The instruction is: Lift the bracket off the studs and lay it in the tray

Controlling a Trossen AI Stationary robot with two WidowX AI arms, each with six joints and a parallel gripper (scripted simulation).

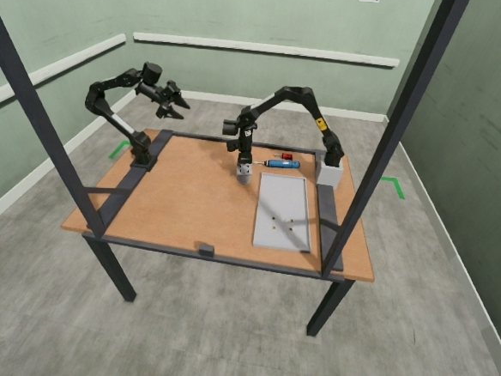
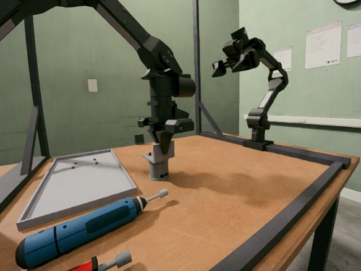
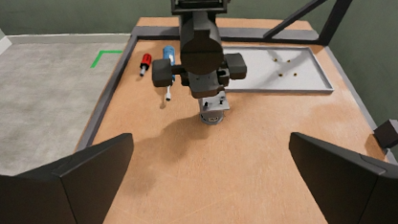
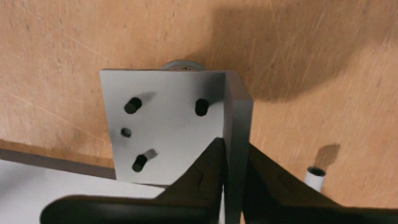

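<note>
Now: right hand 20 cm past the grey tray, 19 cm to the left of it and 11 cm above it. Also, from my right hand: red tool: 21 cm to the right, 17 cm ahead, 10 cm below; grey joint module: 8 cm below, 3 cm behind; grey L-shaped bracket: 4 cm below, 3 cm behind.
</note>
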